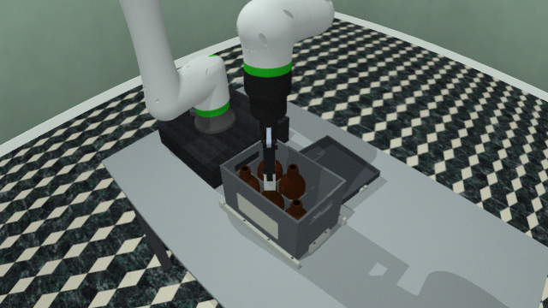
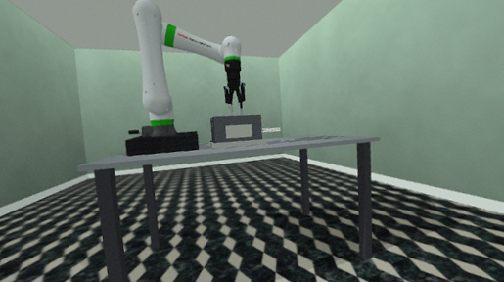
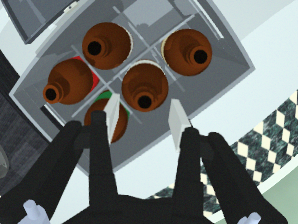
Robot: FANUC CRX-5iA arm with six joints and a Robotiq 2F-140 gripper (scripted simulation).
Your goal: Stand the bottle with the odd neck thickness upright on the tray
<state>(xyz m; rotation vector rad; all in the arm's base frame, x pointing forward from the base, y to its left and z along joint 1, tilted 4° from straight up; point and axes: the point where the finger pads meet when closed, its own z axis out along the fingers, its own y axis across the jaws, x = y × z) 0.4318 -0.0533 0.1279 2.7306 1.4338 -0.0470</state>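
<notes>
My hand is 130 mm above the brown bottle. Round my hand: glass bottle (130 mm below, 100 mm behind, 70 mm to the left); crate (130 mm below, 40 mm to the left, 10 mm behind); dark grey tray (300 mm to the left, 200 mm below, 60 mm behind).
</notes>
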